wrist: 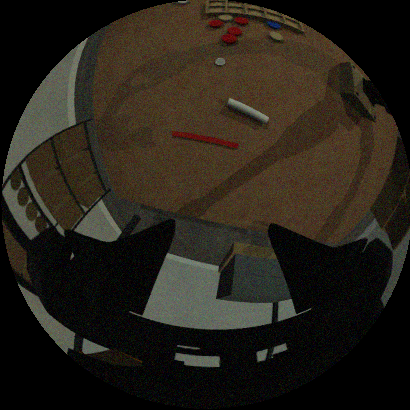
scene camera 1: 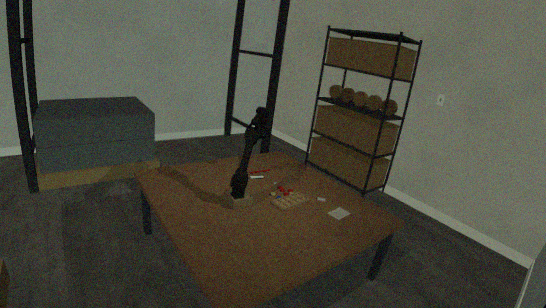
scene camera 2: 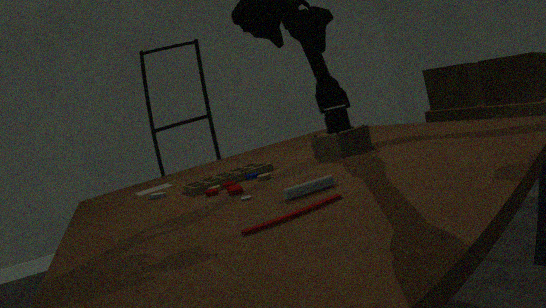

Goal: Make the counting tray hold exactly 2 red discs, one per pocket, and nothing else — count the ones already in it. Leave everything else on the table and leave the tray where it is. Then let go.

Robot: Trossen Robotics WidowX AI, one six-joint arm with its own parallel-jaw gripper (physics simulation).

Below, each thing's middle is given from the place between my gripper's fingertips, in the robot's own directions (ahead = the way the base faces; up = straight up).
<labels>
I see my gripper 6 cm short of the wooden counting tray [scene camera 2: 198, 187], 46 cm to the left of it and 24 cm above it.
</labels>
